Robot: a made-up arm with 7 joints. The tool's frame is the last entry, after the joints. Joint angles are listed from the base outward. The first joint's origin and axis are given. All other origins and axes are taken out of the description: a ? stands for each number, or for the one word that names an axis. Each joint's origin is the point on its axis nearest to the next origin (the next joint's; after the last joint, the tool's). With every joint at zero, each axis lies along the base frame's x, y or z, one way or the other. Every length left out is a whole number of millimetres.
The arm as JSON. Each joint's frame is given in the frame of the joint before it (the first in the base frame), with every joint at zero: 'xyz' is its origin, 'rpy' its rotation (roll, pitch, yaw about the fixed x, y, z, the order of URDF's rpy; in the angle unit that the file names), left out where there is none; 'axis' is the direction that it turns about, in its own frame. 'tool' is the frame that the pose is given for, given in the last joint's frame.
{
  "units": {
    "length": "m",
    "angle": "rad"
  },
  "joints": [
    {
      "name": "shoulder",
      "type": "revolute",
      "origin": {
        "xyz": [
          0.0,
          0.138,
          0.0
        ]
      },
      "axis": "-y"
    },
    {
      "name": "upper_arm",
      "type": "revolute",
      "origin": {
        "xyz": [
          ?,
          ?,
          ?
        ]
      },
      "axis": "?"
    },
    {
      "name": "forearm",
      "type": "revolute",
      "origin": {
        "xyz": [
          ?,
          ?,
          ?
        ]
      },
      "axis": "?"
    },
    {
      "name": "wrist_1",
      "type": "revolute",
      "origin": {
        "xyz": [
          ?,
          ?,
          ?
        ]
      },
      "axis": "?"
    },
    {
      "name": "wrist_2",
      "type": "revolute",
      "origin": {
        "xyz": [
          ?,
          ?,
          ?
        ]
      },
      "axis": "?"
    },
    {
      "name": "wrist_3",
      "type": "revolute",
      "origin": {
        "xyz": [
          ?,
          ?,
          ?
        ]
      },
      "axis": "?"
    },
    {
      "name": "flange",
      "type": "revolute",
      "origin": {
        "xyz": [
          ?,
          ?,
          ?
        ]
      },
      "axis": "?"
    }
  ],
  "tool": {
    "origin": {
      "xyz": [
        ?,
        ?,
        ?
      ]
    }
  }
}
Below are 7 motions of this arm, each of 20 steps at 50 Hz.
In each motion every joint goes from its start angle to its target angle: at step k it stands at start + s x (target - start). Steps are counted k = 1, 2, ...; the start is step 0. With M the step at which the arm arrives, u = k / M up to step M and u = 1 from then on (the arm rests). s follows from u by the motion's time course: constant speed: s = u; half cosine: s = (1 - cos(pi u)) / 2; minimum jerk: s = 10 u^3 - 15 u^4 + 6 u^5.
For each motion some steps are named. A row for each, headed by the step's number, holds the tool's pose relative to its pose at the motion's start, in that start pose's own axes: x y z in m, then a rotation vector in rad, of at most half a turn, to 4 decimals.
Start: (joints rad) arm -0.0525 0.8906 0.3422 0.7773 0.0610 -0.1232 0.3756
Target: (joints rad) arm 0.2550 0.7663 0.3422 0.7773 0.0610 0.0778 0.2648
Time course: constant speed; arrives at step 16
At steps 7, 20:
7: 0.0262 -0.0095 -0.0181 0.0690 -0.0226 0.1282
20: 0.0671 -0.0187 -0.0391 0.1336 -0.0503 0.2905

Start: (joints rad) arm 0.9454 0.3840 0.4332 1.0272 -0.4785 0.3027 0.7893
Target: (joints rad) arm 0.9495 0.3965 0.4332 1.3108 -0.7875 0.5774 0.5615
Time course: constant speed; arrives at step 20
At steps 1, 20:
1: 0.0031 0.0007 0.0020 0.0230 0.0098 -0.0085
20: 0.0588 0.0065 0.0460 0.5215 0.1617 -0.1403

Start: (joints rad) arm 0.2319 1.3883 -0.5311 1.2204 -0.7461 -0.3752 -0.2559
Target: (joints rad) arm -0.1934 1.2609 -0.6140 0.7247 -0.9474 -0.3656 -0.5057
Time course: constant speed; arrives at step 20
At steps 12, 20:
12: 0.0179 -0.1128 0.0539 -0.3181 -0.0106 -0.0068
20: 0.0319 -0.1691 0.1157 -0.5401 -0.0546 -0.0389

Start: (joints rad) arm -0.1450 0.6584 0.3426 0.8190 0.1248 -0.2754 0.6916
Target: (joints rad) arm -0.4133 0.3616 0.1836 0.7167 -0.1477 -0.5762 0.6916
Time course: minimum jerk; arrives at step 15
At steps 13, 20:
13: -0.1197 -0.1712 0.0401 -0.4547 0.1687 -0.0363
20: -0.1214 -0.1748 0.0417 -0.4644 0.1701 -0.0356

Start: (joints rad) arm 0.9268 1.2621 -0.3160 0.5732 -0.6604 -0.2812 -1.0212
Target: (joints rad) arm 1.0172 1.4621 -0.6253 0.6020 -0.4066 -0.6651 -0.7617
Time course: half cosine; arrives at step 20
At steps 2, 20:
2: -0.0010 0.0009 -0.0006 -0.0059 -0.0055 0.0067
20: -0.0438 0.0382 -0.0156 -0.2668 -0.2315 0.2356

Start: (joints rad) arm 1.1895 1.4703 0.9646 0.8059 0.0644 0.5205 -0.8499
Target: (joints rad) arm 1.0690 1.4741 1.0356 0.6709 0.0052 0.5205 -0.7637
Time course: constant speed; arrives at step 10
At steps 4, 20:
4: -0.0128 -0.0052 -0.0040 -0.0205 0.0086 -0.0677
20: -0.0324 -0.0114 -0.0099 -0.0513 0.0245 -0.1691

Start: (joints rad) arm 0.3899 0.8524 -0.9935 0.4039 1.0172 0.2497 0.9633
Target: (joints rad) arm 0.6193 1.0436 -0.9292 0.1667 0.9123 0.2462 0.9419
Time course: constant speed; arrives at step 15
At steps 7, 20:
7: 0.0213 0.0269 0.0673 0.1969 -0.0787 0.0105
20: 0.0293 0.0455 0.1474 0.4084 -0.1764 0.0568

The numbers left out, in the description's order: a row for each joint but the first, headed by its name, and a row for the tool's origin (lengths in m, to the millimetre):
upper_arm: xyz 0.0 0.0 0.0, axis +x
forearm: xyz 0.0 0.0 -0.24, axis +z
wrist_1: xyz 0.0 0.0 0.0, axis -y
wrist_2: xyz 0.0 0.0 -0.254, axis +z
wrist_3: xyz 0.0 0.0 0.0, axis +y
flange: xyz 0.0 0.0 0.0, axis -x
tool: xyz 0.0 0.0 0.0

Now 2 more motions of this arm.
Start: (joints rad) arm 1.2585 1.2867 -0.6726 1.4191 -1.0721 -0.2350 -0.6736
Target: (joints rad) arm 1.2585 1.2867 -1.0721 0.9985 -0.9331 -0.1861 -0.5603
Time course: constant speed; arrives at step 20
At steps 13, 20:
13: 0.0223 -0.0624 0.0655 -0.4233 0.0222 0.1001
20: 0.0305 -0.0837 0.1084 -0.6541 0.0251 0.1157

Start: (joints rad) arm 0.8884 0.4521 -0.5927 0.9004 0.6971 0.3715 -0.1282
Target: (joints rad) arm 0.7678 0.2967 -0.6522 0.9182 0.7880 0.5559 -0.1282
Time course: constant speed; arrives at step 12
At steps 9, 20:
9: -0.0415 -0.0596 -0.0025 -0.1656 0.2364 0.0384
20: -0.0548 -0.0795 -0.0007 -0.2222 0.3148 0.0490

